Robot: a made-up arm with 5 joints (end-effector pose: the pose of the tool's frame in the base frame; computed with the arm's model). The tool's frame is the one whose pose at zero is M.
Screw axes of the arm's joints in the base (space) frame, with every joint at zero. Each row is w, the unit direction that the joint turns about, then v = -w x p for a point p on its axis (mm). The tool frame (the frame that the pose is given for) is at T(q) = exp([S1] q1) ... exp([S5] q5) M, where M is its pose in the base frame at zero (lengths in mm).
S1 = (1, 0, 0, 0, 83, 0)
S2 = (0, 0, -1, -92, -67, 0)
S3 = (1, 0, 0, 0, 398, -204)
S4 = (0, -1, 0, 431, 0, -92)
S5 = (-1, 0, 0, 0, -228, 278)
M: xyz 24 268 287 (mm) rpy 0 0 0 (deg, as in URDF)
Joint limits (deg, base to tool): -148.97..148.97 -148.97..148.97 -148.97..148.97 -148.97..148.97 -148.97..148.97
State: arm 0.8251 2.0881 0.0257 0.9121 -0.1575
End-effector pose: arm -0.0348 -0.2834 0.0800 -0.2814 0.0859 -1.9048
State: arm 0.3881 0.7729 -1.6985 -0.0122 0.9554
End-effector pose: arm -0.0233 -0.0731 0.2862 -2.1255 0.9702 -0.0502
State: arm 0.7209 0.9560 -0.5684 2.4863 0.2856
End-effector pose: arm 0.2999 -0.2503 0.3426 -0.9716 -1.7349 -0.6961
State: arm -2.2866 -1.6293 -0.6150 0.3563 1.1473
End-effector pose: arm -0.2025 -0.0651 -0.1768 1.6669 -0.3065 -2.2320
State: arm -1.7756 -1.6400 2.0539 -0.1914 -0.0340
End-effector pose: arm -0.2391 0.3763 -0.1433 0.2963 1.7252 -0.5763
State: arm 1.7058 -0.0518 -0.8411 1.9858 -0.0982
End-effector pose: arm 0.2430 -0.3263 0.3223 0.6347 -1.9417 -0.7579
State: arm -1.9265 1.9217 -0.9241 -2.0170 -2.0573
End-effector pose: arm 0.2108 0.3802 -0.0793 -1.4503 2.4444 0.9809
